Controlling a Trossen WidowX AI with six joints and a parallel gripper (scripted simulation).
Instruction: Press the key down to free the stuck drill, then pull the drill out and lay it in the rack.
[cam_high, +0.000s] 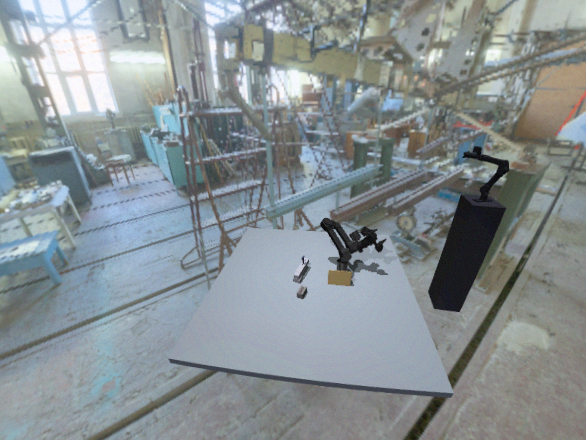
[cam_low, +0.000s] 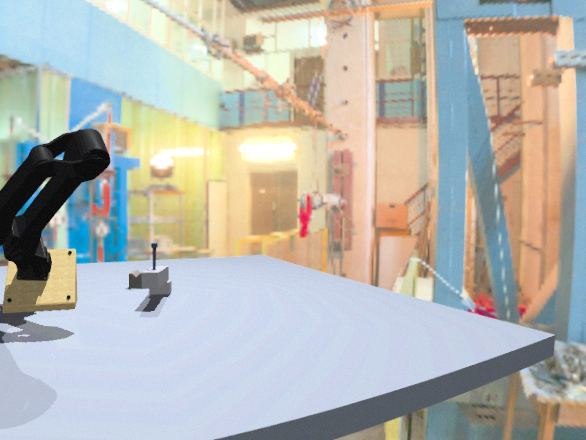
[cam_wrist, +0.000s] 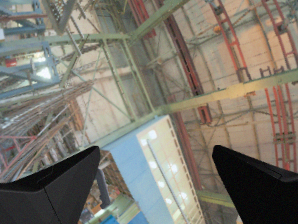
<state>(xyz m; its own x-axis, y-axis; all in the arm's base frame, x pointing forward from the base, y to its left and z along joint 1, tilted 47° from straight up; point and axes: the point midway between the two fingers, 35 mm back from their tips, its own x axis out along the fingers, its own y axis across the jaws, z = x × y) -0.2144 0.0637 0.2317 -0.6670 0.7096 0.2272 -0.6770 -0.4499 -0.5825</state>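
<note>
Now: gripper tip 500 mm short of the drill, 120 mm to the right of it and 270 mm above it. Also, from my gripper tip: light grey block 490 mm ahead, 100 mm to the left, 280 mm below; then rack 450 mm ahead, 280 mm to the left, 310 mm below.
</note>
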